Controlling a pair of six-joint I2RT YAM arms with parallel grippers.
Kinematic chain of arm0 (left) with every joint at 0, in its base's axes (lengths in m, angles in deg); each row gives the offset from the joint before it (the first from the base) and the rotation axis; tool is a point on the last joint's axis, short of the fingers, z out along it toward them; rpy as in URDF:
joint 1: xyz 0 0 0.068 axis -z
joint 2: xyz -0.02 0.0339 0.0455 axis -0.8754 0.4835 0
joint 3: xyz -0.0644 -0.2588 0.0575 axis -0.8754 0.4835 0
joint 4: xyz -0.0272 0.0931 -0.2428 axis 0.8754 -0.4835 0
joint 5: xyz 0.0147 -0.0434 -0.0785 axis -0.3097 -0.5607 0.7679
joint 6: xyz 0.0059 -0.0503 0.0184 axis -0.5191 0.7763 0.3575
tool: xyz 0 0 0 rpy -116.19 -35.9 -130.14
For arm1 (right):
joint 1: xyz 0 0 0.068 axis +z
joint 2: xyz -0.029 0.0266 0.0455 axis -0.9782 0.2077 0
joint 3: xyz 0.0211 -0.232 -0.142 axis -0.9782 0.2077 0
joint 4: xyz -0.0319 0.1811 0.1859 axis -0.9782 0.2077 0
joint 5: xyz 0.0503 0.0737 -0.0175 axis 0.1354 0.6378 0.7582
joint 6: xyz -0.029 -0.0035 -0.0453 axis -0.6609 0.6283 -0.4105
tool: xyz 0 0 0 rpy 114.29 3.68 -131.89
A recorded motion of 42 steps. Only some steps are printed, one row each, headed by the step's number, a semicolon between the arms.
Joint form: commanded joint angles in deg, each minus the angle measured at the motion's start. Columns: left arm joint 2, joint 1, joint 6, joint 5, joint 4, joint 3; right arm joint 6, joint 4, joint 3, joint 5, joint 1, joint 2.
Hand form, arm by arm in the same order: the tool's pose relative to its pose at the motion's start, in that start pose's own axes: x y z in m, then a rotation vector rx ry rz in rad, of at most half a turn. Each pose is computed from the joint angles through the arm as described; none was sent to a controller.
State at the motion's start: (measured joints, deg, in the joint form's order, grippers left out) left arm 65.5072 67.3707 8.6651 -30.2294 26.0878 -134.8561; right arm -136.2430 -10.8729 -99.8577 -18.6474 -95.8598 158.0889
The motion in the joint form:
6: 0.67 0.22 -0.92 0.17 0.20 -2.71; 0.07 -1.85 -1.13 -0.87 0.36 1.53
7: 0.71 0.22 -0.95 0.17 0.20 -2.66; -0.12 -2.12 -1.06 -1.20 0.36 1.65
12: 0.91 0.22 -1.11 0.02 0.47 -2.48; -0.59 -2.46 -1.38 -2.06 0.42 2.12
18: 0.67 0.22 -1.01 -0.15 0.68 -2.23; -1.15 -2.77 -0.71 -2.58 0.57 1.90
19: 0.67 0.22 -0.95 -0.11 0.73 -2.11; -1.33 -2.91 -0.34 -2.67 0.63 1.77
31: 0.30 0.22 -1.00 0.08 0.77 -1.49; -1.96 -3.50 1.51 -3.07 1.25 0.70
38: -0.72 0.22 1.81 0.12 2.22 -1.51; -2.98 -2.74 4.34 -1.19 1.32 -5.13
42: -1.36 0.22 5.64 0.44 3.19 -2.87; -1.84 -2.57 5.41 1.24 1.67 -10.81
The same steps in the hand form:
6: -0.0137 -0.0012 -0.0034 0.0008 -0.0345 0.0355; 0.0007 -0.0078 0.0066 0.0196 0.0129 -0.0175
7: -0.0134 -0.0010 -0.0030 0.0010 -0.0331 0.0354; 0.0014 -0.0082 0.0075 0.0214 0.0185 -0.0215
12: -0.0126 -0.0003 -0.0015 -0.0014 -0.0310 0.0373; 0.0025 -0.0102 0.0095 0.0253 0.0333 -0.0322
18: -0.0121 -0.0006 -0.0021 -0.0047 -0.0337 0.0370; 0.0027 -0.0087 0.0111 0.0226 0.0426 -0.0428
19: -0.0115 -0.0005 -0.0018 -0.0039 -0.0327 0.0354; 0.0028 -0.0078 0.0119 0.0207 0.0444 -0.0459
31: -0.0089 -0.0011 -0.0020 -0.0001 -0.0299 0.0348; -0.0001 -0.0021 0.0146 0.0127 0.0517 -0.0645
38: -0.0133 -0.0031 -0.0072 -0.0033 -0.0688 0.0047; -0.0150 0.0144 -0.0094 0.0417 0.0161 -0.1040
42: -0.0232 -0.0055 -0.0146 0.0006 -0.1157 -0.0392; -0.0351 0.0282 -0.0368 0.0984 -0.0334 -0.1321

